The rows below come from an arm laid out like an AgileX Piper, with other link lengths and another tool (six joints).
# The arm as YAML. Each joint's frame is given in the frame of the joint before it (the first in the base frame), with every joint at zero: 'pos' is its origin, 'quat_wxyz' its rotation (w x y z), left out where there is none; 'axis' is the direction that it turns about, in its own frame. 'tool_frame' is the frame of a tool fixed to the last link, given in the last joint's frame.
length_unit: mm
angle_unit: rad
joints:
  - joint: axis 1
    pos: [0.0, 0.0, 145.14]
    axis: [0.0, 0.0, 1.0]
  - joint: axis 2
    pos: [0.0, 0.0, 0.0]
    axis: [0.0, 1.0, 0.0]
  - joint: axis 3
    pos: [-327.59, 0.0, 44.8]
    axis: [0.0, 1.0, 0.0]
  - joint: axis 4
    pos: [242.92, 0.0, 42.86]
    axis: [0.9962, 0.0, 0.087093]
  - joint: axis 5
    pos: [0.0, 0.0, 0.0]
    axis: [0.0, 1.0, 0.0]
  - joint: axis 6
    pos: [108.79, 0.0, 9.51]
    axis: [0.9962, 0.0, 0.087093]
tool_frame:
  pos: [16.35, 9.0, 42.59]
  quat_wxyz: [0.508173, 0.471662, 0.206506, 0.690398]
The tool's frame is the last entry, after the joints.
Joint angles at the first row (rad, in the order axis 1, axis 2, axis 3, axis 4, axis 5, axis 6):
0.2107 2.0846 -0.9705 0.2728 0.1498 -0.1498
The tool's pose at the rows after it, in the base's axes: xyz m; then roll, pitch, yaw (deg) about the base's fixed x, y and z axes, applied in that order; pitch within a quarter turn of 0, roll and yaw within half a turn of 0:
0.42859 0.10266 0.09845 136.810 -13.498 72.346
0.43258 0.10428 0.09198 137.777 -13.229 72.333
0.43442 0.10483 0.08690 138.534 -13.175 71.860
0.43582 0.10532 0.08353 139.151 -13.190 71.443
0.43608 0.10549 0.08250 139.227 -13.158 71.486
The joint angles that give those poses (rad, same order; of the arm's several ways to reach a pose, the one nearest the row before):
0.2107 2.1171 -1.0048 0.2728 0.1757 -0.1643
0.2107 2.1410 -1.0285 0.2759 0.1928 -0.1684
0.2107 2.1571 -1.0399 0.2838 0.2001 -0.1690
0.2107 2.1682 -1.0491 0.2916 0.2075 -0.1698
0.2107 2.1713 -1.0507 0.2941 0.2075 -0.1732

